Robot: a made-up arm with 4 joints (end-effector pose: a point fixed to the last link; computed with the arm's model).
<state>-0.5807 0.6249 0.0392 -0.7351</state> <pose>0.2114 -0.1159 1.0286 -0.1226 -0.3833 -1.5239</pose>
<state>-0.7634 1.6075 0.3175 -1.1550</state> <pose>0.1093 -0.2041 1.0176 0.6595 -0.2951 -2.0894</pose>
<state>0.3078 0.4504 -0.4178 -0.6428</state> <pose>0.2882 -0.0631 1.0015 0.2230 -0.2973 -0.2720</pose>
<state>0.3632 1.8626 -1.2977 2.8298</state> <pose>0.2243 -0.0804 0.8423 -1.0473 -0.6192 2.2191</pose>
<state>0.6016 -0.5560 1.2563 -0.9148</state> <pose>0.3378 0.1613 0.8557 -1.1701 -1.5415 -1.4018</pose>
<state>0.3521 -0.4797 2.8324 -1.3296</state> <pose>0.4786 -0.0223 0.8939 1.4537 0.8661 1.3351</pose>
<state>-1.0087 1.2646 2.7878 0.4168</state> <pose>0.1225 -0.2623 0.8838 -0.3293 -1.8826 1.6493</pose>
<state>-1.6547 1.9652 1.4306 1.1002</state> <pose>0.0664 -0.2124 0.9244 1.7981 1.0877 -0.7161</pose>
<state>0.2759 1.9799 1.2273 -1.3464</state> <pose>0.4125 -0.1124 0.9893 -0.1425 0.4718 -1.3042</pose>
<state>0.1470 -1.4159 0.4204 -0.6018</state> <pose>0.3384 0.0431 0.7761 -1.8799 -1.4551 -0.8510</pose>
